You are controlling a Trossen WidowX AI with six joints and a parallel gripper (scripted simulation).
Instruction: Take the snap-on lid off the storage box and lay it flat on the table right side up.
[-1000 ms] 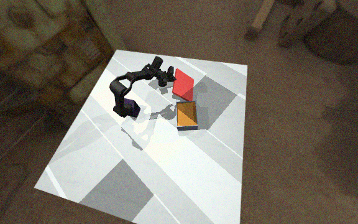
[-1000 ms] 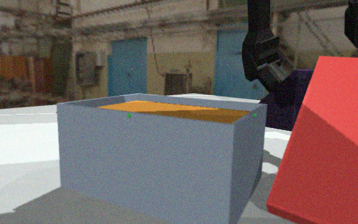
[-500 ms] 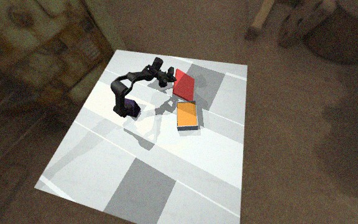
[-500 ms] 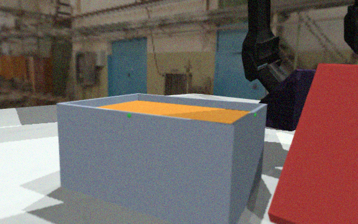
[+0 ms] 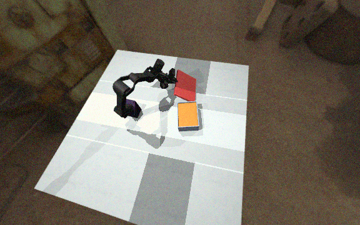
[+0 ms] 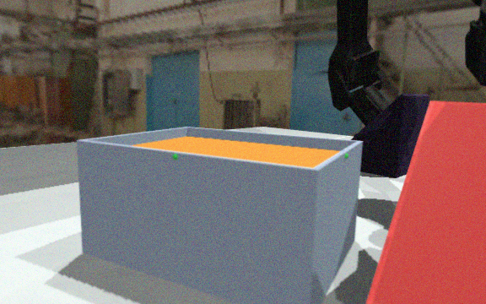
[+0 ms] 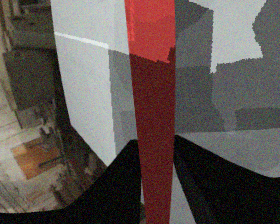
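Right now the lid is 7 cm ahead of my gripper tip and 5 cm below it. Round my gripper tip: grey-blue storage box 11 cm ahead, 24 cm to the right, 7 cm below.
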